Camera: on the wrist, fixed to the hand. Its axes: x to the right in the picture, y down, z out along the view.
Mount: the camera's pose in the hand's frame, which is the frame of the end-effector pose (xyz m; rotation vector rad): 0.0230 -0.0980 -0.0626 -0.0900 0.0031 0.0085
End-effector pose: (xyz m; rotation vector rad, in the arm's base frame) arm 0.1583 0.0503 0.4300 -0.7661 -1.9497 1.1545
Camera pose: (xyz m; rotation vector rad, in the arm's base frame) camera 0.1850 0.0562 0.5453 -0.8234 -2.0088 1.0759
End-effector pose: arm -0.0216 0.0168 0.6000 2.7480 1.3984 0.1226
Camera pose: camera -0.0929 0.0939 0.6550 2.6823 1.3474 0.1855
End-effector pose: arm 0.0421 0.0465 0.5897 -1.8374 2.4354 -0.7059
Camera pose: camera 0.1071 0.0265 0.6868 1.8060 -2.4471 0.5923
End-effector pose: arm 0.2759 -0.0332 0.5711 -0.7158 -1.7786 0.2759
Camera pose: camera 0.2979 -0.1071 0.6611 -0.7874 -1.7943 0.2013
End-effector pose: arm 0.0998 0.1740 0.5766 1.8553 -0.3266 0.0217
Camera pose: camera 0.1542 0.2543 0.5084 1.7646 -0.3282 0.0155
